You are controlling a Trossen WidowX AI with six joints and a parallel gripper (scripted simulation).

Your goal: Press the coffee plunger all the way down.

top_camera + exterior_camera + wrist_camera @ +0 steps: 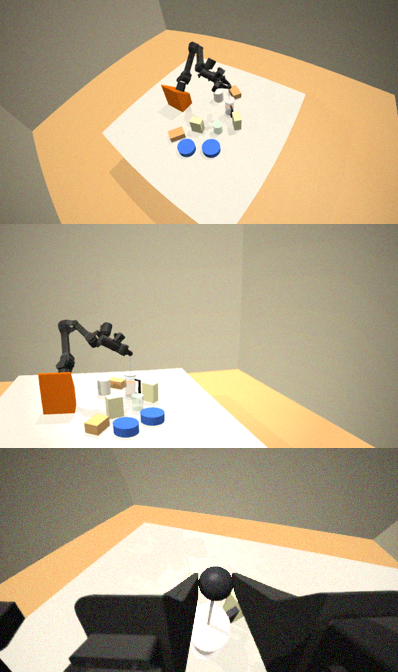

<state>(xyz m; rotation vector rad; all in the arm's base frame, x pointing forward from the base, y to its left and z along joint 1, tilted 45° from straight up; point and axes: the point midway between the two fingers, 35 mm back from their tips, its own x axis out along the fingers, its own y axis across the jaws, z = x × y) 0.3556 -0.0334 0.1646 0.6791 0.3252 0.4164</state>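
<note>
My gripper tip is now 140 mm above the coffee press and 10 mm to the left of it. From my gripper tip the other things lie so: white cup: 220 mm below, 170 mm behind, 90 mm to the left.
</note>
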